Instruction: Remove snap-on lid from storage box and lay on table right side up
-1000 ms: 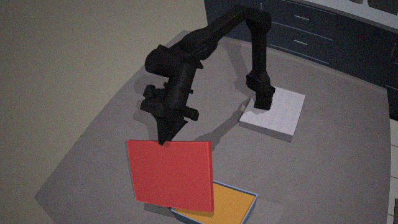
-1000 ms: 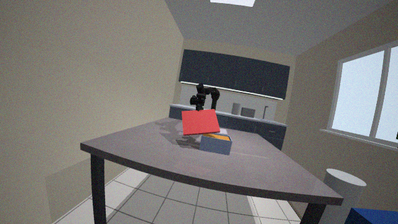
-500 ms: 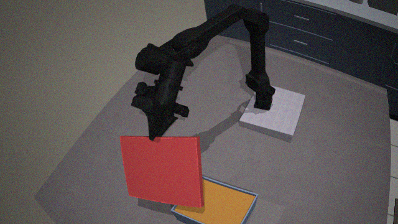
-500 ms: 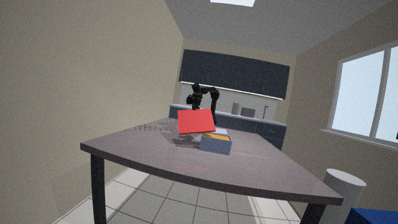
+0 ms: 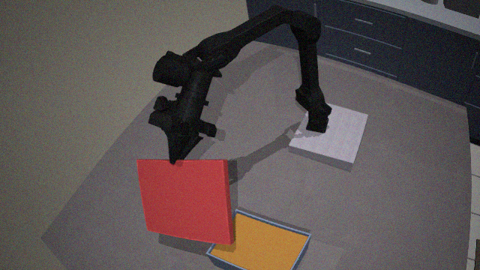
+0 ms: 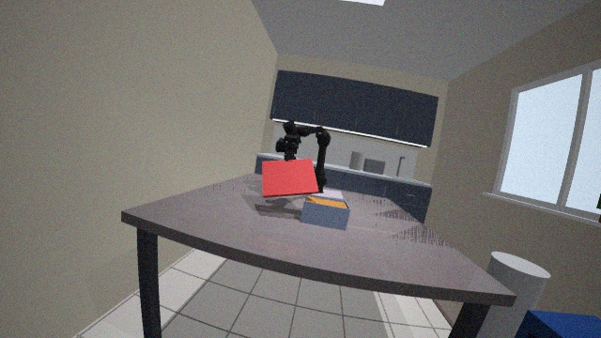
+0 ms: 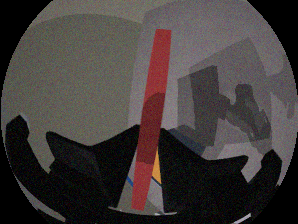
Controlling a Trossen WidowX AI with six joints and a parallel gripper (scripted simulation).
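The red lid is 60 mm below my gripper tip, 60 mm ahead of it and 30 mm to the left of it. The rest, counted from my gripper tip: blue-grey box: 210 mm to the left, 180 mm below, 70 mm ahead.
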